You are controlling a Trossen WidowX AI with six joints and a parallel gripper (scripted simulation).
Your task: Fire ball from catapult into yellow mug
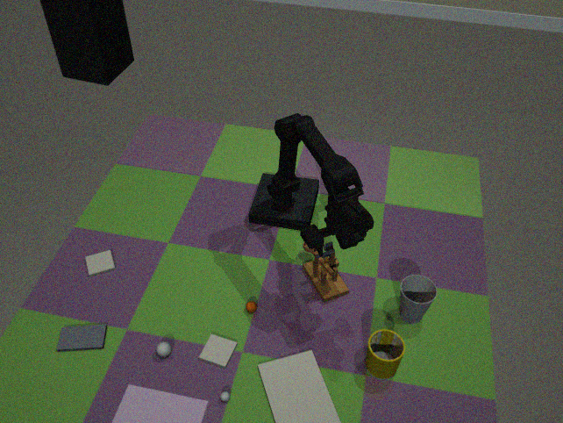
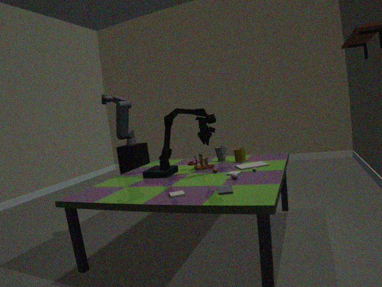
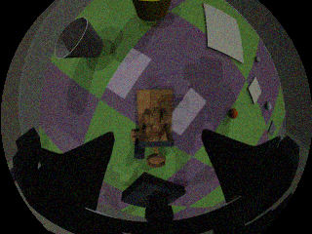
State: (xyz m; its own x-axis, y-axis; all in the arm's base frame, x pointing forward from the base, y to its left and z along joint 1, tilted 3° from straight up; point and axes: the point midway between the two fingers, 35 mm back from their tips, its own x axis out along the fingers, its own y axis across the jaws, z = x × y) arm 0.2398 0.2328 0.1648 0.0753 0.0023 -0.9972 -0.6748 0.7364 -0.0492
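Right now my gripper tip is 19 cm to the left of the orange ball, 16 cm above it and 14 cm short of it. Round my gripper tip: yellow mug 20 cm ahead, 19 cm to the left, 14 cm below; then white sheet 34 cm ahead, 17 cm below, 1 cm to the left; then wooden catapult 12 cm below, 7 cm behind, 5 cm to the right.
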